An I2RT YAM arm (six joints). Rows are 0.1 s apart.
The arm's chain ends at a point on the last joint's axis. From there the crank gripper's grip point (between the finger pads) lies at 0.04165 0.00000 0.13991 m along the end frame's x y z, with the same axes.
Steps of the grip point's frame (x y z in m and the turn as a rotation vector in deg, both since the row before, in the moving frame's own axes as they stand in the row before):
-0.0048, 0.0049, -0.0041, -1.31, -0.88, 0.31
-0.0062, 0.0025, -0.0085, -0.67, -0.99, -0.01
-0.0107, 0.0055, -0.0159, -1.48, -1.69, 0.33
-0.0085, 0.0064, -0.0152, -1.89, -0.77, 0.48
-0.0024, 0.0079, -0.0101, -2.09, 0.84, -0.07
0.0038, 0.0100, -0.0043, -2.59, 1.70, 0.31
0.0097, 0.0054, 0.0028, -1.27, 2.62, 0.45
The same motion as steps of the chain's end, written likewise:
-0.0026, 0.0015, -0.0047, -1.31, -0.88, 0.31
-0.0038, 0.0009, -0.0092, -0.67, -0.99, -0.01
-0.0065, 0.0016, -0.0170, -1.48, -1.69, 0.33
-0.0066, 0.0014, -0.0157, -1.89, -0.77, 0.48
-0.0044, 0.0029, -0.0094, -2.09, 0.84, -0.07
-0.0003, 0.0035, -0.0029, -2.59, 1.70, 0.31
0.0034, 0.0020, 0.0049, -1.27, 2.62, 0.45

